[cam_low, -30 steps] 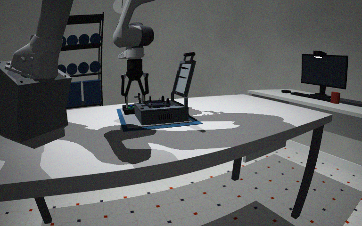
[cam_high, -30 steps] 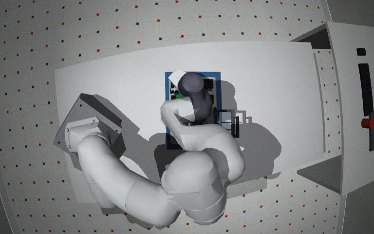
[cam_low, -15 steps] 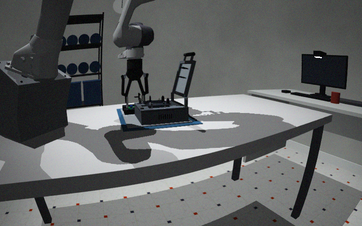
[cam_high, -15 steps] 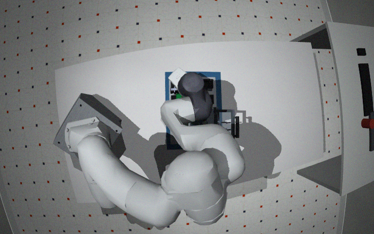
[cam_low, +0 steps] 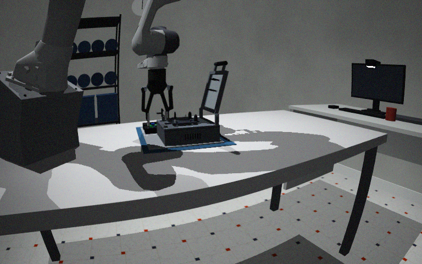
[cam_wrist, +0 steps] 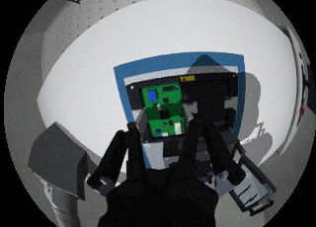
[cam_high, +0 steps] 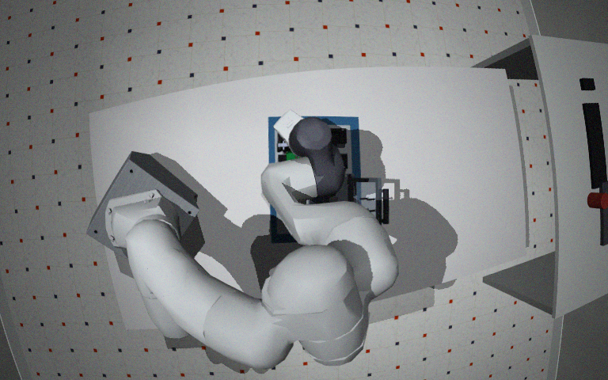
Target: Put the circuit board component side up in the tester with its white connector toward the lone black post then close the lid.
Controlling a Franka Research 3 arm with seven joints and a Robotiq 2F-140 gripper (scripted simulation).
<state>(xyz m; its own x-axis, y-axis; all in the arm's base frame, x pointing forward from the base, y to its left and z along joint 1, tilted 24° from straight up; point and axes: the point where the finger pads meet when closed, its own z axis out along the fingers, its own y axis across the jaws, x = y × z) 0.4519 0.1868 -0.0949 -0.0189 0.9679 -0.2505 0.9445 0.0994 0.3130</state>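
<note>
Now: hand 20 mm above the green circuit board. From my hand the other things lie so: see-through lid 190 mm ahead, 170 mm to the right, 140 mm above.
</note>
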